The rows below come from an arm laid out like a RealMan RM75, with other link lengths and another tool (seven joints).
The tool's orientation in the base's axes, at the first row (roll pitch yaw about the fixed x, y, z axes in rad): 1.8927, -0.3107, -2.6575
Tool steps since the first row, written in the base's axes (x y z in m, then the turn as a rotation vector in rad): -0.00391, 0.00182, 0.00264, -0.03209, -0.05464, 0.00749; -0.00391, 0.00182, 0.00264, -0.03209, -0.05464, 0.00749; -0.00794, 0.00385, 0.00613, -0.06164, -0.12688, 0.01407; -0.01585, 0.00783, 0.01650, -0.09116, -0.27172, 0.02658
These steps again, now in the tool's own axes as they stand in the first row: 0.00330, 0.00271, 0.00271, 0.05354, -0.01942, -0.02876; 0.00330, 0.00271, 0.00271, 0.05354, -0.01942, -0.02876; 0.00686, 0.00627, 0.00540, 0.11247, -0.04669, -0.07257; 0.01493, 0.01642, 0.00961, 0.20535, -0.09873, -0.17587
